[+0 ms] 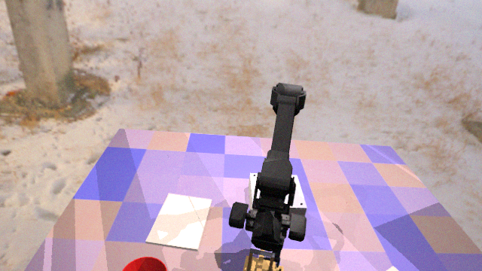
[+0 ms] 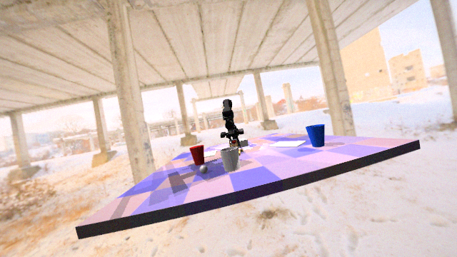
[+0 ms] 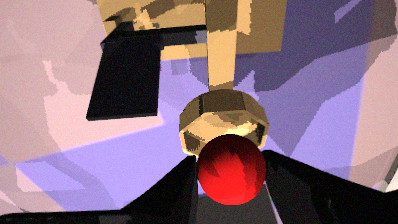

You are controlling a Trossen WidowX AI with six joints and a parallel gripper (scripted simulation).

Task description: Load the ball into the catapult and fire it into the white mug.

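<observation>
Now: the red ball 1 cm above my gripper tip. Also, from my gripper tip: red cup: 28 cm to the right, 15 cm ahead, 4 cm below; then tan wooden catapult: 7 cm ahead, 2 cm below; then white mug: 40 cm ahead, 11 cm to the right, 4 cm below.
</observation>
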